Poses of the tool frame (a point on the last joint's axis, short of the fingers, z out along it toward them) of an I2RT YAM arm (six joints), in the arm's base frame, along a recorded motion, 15 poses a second.
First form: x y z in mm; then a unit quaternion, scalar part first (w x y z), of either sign.
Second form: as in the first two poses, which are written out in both.
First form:
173, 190, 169, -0.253, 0.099, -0.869, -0.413
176, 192, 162, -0.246, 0.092, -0.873, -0.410
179, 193, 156, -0.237, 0.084, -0.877, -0.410
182, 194, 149, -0.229, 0.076, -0.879, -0.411
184, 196, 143, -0.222, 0.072, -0.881, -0.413
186, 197, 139, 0.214, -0.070, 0.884, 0.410
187, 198, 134, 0.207, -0.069, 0.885, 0.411
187, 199, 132, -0.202, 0.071, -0.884, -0.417
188, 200, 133, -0.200, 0.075, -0.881, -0.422
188, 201, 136, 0.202, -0.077, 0.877, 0.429
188, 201, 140, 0.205, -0.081, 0.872, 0.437
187, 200, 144, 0.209, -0.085, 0.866, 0.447
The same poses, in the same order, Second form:
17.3, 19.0, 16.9, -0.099, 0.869, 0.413, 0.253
17.6, 19.2, 16.2, -0.092, 0.873, 0.410, 0.246
17.9, 19.3, 15.6, -0.084, 0.877, 0.410, 0.237
18.2, 19.4, 14.9, -0.076, 0.879, 0.411, 0.229
18.4, 19.6, 14.3, -0.072, 0.881, 0.413, 0.222
18.6, 19.7, 13.9, -0.070, 0.884, 0.410, 0.214
18.7, 19.8, 13.4, -0.069, 0.885, 0.411, 0.207
18.7, 19.9, 13.2, -0.071, 0.884, 0.417, 0.202
18.8, 20.0, 13.3, -0.075, 0.881, 0.422, 0.200
18.8, 20.1, 13.6, -0.077, 0.877, 0.429, 0.202
18.8, 20.1, 14.0, -0.081, 0.872, 0.437, 0.205
18.7, 20.0, 14.4, -0.085, 0.866, 0.447, 0.209

